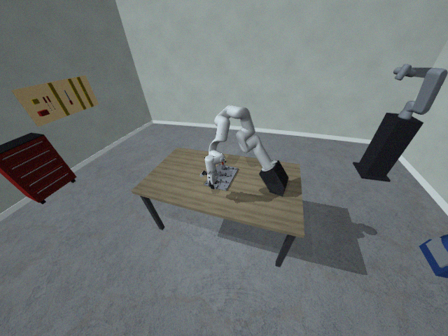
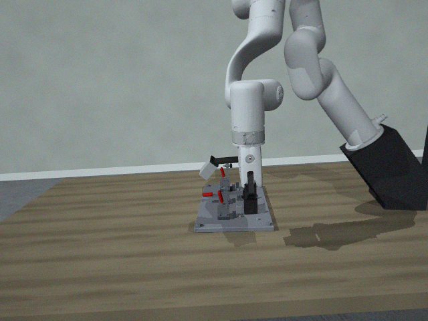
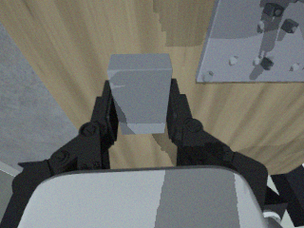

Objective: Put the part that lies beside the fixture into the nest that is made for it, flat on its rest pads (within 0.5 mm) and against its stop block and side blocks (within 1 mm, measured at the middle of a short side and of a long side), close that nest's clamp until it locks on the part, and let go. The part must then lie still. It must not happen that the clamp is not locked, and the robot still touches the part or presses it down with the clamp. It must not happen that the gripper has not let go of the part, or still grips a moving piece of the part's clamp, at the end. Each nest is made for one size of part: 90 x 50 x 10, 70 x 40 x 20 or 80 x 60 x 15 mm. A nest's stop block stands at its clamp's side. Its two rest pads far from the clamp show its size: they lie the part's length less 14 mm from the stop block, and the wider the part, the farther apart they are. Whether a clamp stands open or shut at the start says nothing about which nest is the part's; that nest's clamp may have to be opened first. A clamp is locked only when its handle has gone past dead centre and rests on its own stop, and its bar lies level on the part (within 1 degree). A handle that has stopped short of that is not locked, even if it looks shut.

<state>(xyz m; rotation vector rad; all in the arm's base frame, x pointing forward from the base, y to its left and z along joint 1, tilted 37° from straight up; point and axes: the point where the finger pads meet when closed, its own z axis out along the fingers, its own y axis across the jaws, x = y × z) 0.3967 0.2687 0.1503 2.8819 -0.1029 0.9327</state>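
My gripper is now 1 cm short of the grey fixture plate, 27 cm to the left of it and 13 cm above it. The rest, counted from my hand: flat grey block: 1 cm below.
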